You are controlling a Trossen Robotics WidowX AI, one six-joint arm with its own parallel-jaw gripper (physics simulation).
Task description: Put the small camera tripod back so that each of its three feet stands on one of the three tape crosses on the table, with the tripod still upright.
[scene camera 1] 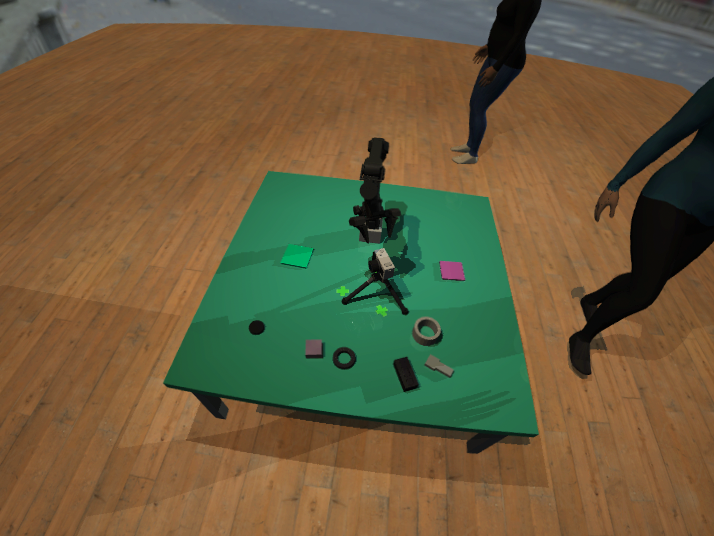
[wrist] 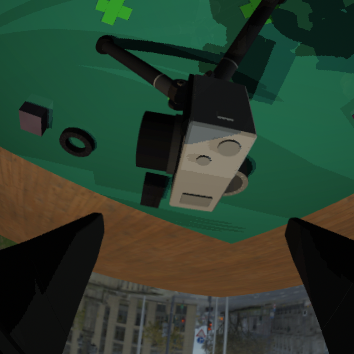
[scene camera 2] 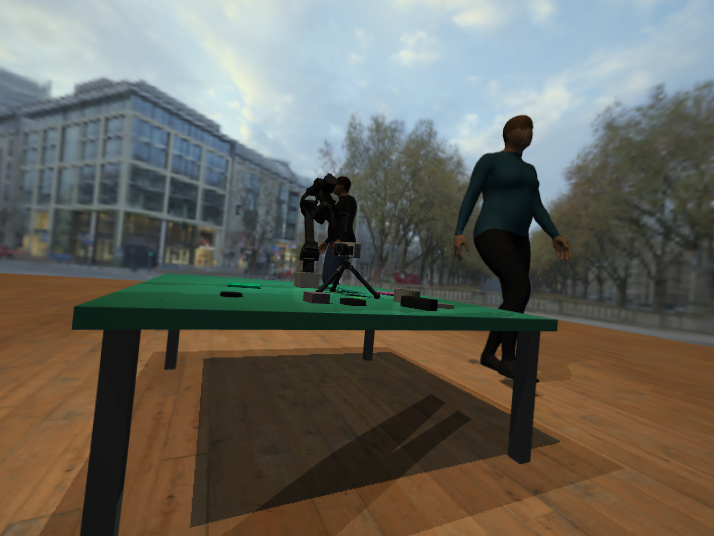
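Pixels of known places: gripper, between the fingertips: (scene camera 1: 378,240) (wrist: 199,226) (scene camera 2: 340,229); arm's base, origin of its link: (scene camera 1: 372,224) (scene camera 2: 308,272).
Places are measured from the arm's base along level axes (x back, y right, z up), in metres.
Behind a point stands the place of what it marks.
The small tripod (scene camera 1: 394,294) {y -0.136, x -0.385, z -0.002 m} (scene camera 2: 362,280) {y -0.130, x -0.386, z -0.007 m} (wrist: 132,65) {y 0.005, x -0.376, z 0.000 m} stands upright with a grey-and-black camera (scene camera 1: 384,264) {y -0.077, x -0.367, z 0.143 m} (scene camera 2: 347,249) {y -0.058, x -0.373, z 0.112 m} (wrist: 207,160) {y -0.059, x -0.318, z 0.143 m} on top. One foot is just in front of the left green tape cross (scene camera 1: 342,291) {y 0.075, x -0.357, z -0.074 m} (wrist: 114,11) {y 0.070, x -0.358, z -0.074 m}. Another foot is right of the front cross (scene camera 1: 381,310) {y -0.096, x -0.420, z -0.074 m}. In the wrist view the rear leg passes over part of another cross (wrist: 248,11) {y -0.069, x -0.244, z -0.074 m}, with its foot at the top edge. My gripper (scene camera 1: 378,237) {y -0.043, x -0.305, z 0.199 m} (wrist: 199,226) {y -0.043, x -0.305, z 0.199 m} is open and empty, behind and apart from the camera. Its fingers are hard to make out in scene camera 2.
On the green table (scene camera 1: 247,363) {y 0.350, x -0.740, z -0.075 m} (scene camera 2: 173,317) {y 0.470, x -0.868, z -0.091 m} lie a grey ring (scene camera 1: 419,340) {y -0.251, x -0.542, z -0.052 m}, black ring (scene camera 1: 336,364) {y 0.037, x -0.687, z -0.061 m}, black box (scene camera 1: 406,373) {y -0.209, x -0.687, z -0.041 m}, grey T-shaped piece (scene camera 1: 440,366) {y -0.333, x -0.632, z -0.059 m}, mauve block (scene camera 1: 313,348) {y 0.128, x -0.648, z -0.047 m}, black disc (scene camera 1: 256,327) {y 0.364, x -0.597, z -0.064 m}, green square (scene camera 1: 297,256) {y 0.308, x -0.212, z -0.065 m} and magenta square (scene camera 1: 452,270) {y -0.391, x -0.153, z -0.065 m}.
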